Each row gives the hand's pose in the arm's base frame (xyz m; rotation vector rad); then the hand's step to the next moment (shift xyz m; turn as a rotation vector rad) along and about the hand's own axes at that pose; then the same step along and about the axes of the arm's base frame.
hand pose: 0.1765 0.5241 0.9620 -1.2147 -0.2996 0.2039
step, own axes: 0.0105 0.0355 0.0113 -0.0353 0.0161 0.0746
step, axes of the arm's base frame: 0.0063 0.0253 -0.0286 -0.0581 0.0606 0.0043
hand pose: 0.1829 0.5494 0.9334 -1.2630 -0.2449 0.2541
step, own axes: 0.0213 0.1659 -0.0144 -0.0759 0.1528 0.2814
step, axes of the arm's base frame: 0.0159 0.0407 -0.1621 -0.1698 0.2732 -0.0695
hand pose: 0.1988 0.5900 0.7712 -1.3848 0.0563 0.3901
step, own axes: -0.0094 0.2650 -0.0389 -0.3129 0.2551 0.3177
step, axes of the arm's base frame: -0.0813 -0.0047 -0.2553 -0.4290 0.2657 -0.0961
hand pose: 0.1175 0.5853 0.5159 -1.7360 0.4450 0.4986
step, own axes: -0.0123 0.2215 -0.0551 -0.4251 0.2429 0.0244
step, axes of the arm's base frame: -0.1256 -0.1004 -0.1624 -0.4889 -0.0148 0.0322
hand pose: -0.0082 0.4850 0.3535 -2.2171 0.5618 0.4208
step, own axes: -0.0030 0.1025 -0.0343 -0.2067 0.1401 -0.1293
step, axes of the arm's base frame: -0.0519 -0.0857 -0.0406 -0.2330 -0.1285 0.0909
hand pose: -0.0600 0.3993 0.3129 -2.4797 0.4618 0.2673
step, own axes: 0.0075 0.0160 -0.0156 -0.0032 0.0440 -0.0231
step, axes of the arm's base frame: 0.0021 -0.0234 0.0020 -0.0179 -0.0463 -0.0035
